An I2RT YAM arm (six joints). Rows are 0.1 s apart.
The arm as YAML. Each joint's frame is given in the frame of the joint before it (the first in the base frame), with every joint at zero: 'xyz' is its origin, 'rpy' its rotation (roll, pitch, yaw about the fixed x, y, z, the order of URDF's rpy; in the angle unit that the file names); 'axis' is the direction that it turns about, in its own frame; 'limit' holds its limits. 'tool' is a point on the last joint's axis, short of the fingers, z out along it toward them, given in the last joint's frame.
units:
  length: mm
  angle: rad
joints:
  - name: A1
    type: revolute
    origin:
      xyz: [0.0, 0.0, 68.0]
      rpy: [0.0, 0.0, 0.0]
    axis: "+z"
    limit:
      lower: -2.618
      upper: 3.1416
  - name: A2
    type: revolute
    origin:
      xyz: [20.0, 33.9, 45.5]
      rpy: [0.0, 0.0, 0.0]
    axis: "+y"
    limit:
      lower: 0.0
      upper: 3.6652
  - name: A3
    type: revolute
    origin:
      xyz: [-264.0, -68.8, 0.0]
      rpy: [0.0, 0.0, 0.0]
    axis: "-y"
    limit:
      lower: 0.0
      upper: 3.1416
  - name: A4
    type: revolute
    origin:
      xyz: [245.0, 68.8, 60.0]
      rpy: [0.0, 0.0, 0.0]
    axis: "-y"
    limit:
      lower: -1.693
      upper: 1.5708
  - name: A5
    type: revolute
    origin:
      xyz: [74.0, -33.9, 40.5]
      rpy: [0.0, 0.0, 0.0]
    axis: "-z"
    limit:
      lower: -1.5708
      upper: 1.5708
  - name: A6
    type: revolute
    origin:
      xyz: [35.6, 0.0, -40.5]
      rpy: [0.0, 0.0, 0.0]
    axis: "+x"
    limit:
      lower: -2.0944
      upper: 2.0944
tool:
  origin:
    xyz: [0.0, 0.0, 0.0]
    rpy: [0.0, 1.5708, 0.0]
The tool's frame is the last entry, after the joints.
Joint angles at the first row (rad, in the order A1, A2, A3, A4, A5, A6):
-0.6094, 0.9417, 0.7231, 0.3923, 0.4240, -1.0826
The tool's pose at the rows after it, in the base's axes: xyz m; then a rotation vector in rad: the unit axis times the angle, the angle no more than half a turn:
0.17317 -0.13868 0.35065 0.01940 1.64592 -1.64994
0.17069 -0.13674 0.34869 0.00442 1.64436 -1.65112
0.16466 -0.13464 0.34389 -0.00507 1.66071 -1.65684
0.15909 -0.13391 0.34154 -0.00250 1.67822 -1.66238
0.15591 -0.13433 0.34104 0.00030 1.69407 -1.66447
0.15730 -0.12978 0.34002 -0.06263 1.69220 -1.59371
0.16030 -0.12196 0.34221 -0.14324 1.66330 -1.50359
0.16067 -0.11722 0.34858 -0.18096 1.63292 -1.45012
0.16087 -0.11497 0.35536 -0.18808 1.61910 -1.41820
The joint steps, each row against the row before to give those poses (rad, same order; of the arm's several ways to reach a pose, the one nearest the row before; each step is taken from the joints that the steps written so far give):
0.0000, -0.0016, -0.0012, -0.0004, -0.0016, -0.0031
-0.0007, -0.0153, -0.0140, -0.0002, -0.0096, -0.0082
-0.0090, -0.0301, -0.0246, -0.0183, -0.0058, -0.0078
-0.0131, -0.0240, -0.0118, -0.0254, -0.0022, -0.0013
-0.0112, -0.0112, -0.0003, -0.0238, -0.0028, 0.0010
0.0113, -0.0134, 0.0011, -0.0373, -0.0651, 0.0195
0.0264, -0.0146, 0.0069, -0.0286, -0.0811, 0.0210
0.0117, -0.0105, 0.0190, -0.0218, -0.0514, 0.0180
0.0063, -0.0018, 0.0253, -0.0242, -0.0211, 0.0187

